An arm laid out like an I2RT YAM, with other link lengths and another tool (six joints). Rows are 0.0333 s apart.
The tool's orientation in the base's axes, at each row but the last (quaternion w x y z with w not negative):
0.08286 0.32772 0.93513 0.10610
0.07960 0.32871 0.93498 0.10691
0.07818 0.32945 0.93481 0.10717
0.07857 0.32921 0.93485 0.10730
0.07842 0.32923 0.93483 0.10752
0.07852 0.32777 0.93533 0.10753
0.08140 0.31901 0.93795 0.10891
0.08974 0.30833 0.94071 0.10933
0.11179 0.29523 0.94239 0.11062
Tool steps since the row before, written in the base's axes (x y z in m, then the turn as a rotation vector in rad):
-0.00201 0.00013 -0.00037 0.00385 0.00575 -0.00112
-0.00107 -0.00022 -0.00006 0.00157 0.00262 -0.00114
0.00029 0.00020 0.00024 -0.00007 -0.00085 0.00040
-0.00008 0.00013 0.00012 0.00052 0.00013 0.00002
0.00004 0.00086 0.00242 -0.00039 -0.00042 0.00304
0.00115 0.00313 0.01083 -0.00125 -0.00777 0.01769
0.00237 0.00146 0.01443 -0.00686 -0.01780 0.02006
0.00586 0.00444 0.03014 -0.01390 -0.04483 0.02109
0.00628 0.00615 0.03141 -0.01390 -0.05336 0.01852
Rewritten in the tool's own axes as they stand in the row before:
0.00166 -0.00119 -0.00008 0.00075 0.00639 0.00277
0.00069 -0.00082 -0.00021 0.00053 0.00264 0.00183
-0.00012 0.00039 -0.00014 -0.00051 -0.00059 -0.00053
0.00013 0.00008 -0.00011 -0.00032 0.00042 0.00011
0.00033 0.00129 -0.00220 -0.00020 0.00022 -0.00308
0.00026 0.00581 -0.00973 -0.00528 -0.00220 -0.01850
-0.00216 0.00620 -0.01315 -0.00726 -0.01260 -0.02355
-0.00505 0.01464 -0.02688 -0.01799 -0.03752 -0.03027
-0.00602 0.01689 -0.02725 -0.02257 -0.04506 -0.02904

